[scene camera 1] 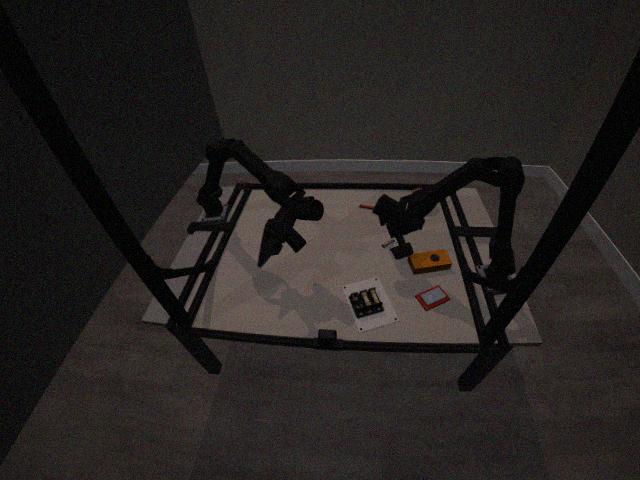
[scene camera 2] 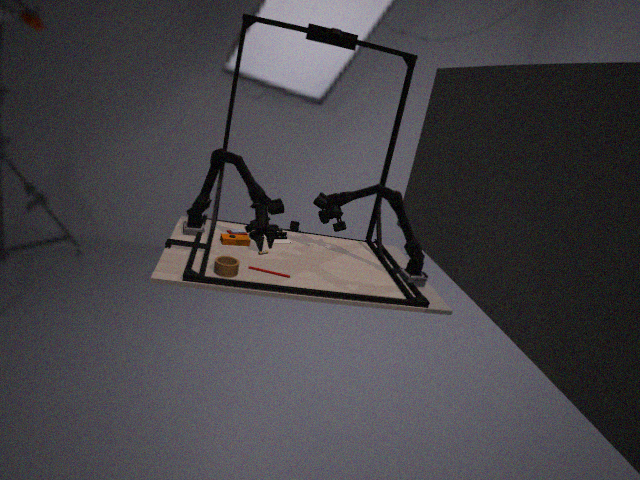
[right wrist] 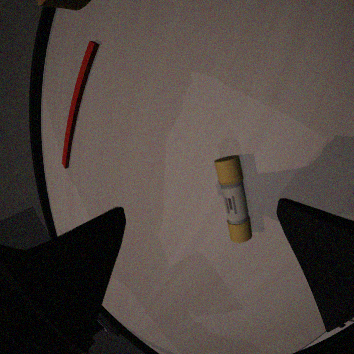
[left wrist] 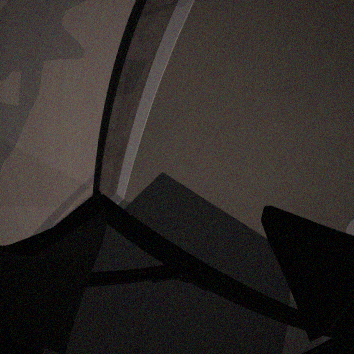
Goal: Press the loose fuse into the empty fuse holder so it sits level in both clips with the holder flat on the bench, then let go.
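Seen in the pictures: left gripper, fingertip midpoint: [scene camera 1: 259,263] [left wrist: 186,215]; right gripper, fingertip midpoint: [scene camera 1: 386,237] [scene camera 2: 265,250] [right wrist: 203,211]; left arm's base at its link origin: [scene camera 1: 214,212] [scene camera 2: 413,272] [right wrist: 97,321]; right arm's base at its link origin: [scene camera 1: 496,275] [scene camera 2: 194,225].
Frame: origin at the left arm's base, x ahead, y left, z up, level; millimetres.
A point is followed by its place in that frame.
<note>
The loose fuse [scene camera 1: 388,242] {x 664, y -223, z -34 mm} [scene camera 2: 263,252] {x 665, y -214, z -38 mm} [right wrist: 233,200] {x 668, y -219, z -34 mm}, white with yellow end caps, lies on the bench. My right gripper [scene camera 2: 265,246] {x 660, y -208, z -23 mm} [right wrist: 203,211] {x 660, y -208, z -23 mm} is open and points down over it. In the right wrist view the fuse shows in the gap between the fingers, nearer the right-hand finger. The black fuse holder [scene camera 1: 366,303] {x 543, y -480, z -13 mm} [scene camera 2: 281,235] {x 530, y -434, z -28 mm} is on a white plate [scene camera 1: 385,315] {x 596, y -507, z -46 mm} toward the front; two fuses show in it, and the slot at its left looks empty. My left gripper [scene camera 1: 260,264] {x 258, y -416, z 124 mm} [left wrist: 186,215] {x 258, y -416, z 124 mm} is open and empty, raised above the bench, far from the fuse.
An orange box [scene camera 1: 430,261] {x 777, y -343, z -18 mm} [scene camera 2: 235,239] {x 785, y -300, z -19 mm} stands beside the right gripper. A red-framed card [scene camera 1: 433,297] {x 750, y -471, z -34 mm} lies right of the plate. A red stick [scene camera 1: 367,207] {x 626, y -6, z -43 mm} [scene camera 2: 268,271] {x 680, y -22, z -42 mm} [right wrist: 75,105] {x 688, y -36, z -43 mm} and a brown tape roll [scene camera 2: 226,266] {x 866, y 41, z -1 mm} [right wrist: 65,4] {x 811, y -9, z -25 mm} are at the bench's far side from the plate.
</note>
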